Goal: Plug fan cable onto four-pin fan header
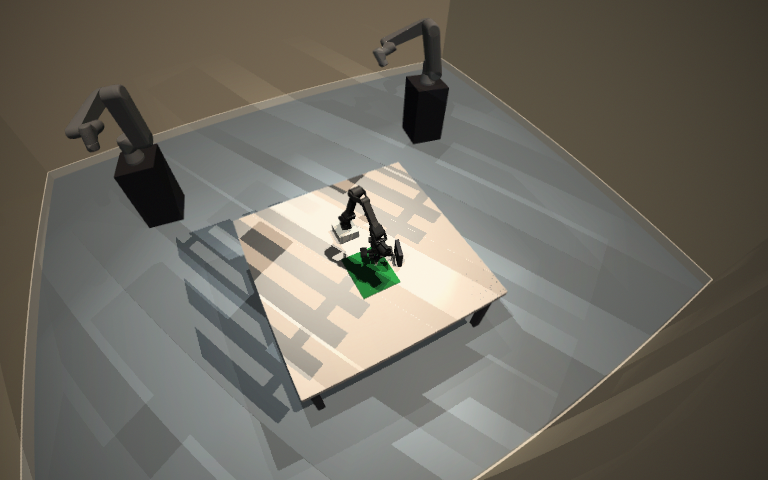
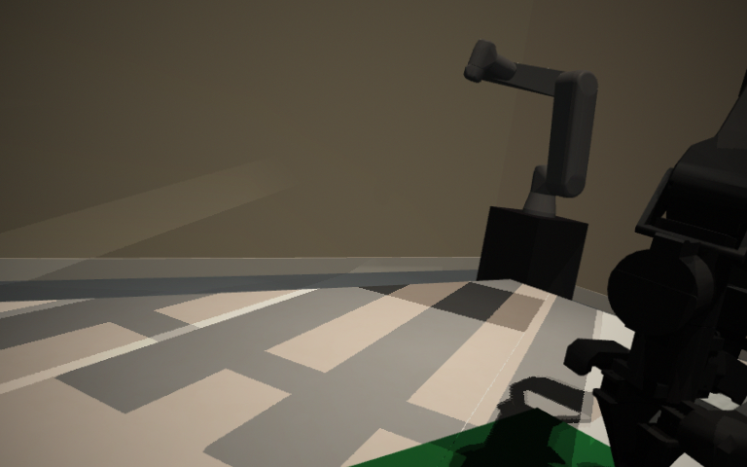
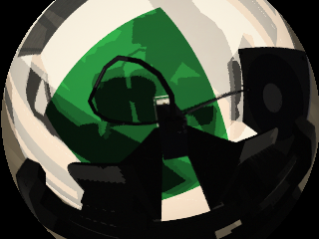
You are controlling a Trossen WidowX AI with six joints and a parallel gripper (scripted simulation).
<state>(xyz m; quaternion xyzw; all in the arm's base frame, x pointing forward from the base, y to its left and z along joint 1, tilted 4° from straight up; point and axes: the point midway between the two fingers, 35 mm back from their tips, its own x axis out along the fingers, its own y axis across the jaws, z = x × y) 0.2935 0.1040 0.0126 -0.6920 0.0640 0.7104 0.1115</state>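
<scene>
Now: the pale four-pin fan header 4 cm below my gripper tip and 1 cm behind it. From my gripper tip the other things lie so: green board (5 cm to the right, 5 cm below, 4 cm ahead); black fan (13 cm to the left, 2 cm above).
</scene>
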